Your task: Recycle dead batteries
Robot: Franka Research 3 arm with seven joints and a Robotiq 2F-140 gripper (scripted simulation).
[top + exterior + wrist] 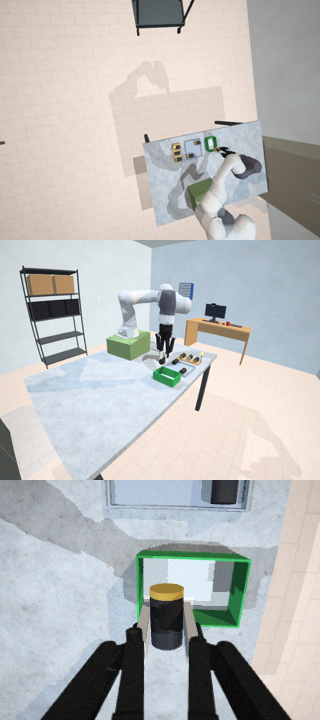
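My gripper is now 140 mm above the green recycling box and 30 mm short of it. Also, from my hand: grey tray (200 mm to the left, 150 mm below, 30 mm ahead); then post (410 mm to the left, 150 mm ahead, 120 mm below).
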